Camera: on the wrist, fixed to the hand. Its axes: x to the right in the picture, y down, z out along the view.
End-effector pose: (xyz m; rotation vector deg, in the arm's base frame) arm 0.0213 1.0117 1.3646 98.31 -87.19 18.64
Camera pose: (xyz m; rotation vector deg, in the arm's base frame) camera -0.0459 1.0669 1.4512 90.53 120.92 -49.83
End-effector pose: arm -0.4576 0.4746 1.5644 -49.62 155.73 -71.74
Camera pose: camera -0.5233 0.5765 1.5451 110.87 42.92 6.10
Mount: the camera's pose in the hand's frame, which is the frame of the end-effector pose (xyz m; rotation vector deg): 0.0012 0.0981 -0.0738 -2.09 -22.53 174.31
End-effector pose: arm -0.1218 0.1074 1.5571 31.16 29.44 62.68
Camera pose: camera -0.2348 0.1550 1.5638 -42.87 49.57 -109.62
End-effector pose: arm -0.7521 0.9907 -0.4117 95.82 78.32 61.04
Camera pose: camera -0.7812 0.9761 -0.2933 -89.98 101.43 -44.22
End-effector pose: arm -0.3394 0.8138 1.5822 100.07 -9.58 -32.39
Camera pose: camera -0.2864 0.8527 1.6859 -12.74 -127.80 76.27
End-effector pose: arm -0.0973 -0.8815 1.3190 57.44 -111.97 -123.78
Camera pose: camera -0.0980 -0.9652 1.4088 -93.14 -44.99 -5.92
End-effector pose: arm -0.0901 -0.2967 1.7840 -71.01 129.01 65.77
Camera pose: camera -0.1640 -0.3254 1.8777 -124.26 -66.11 -36.72
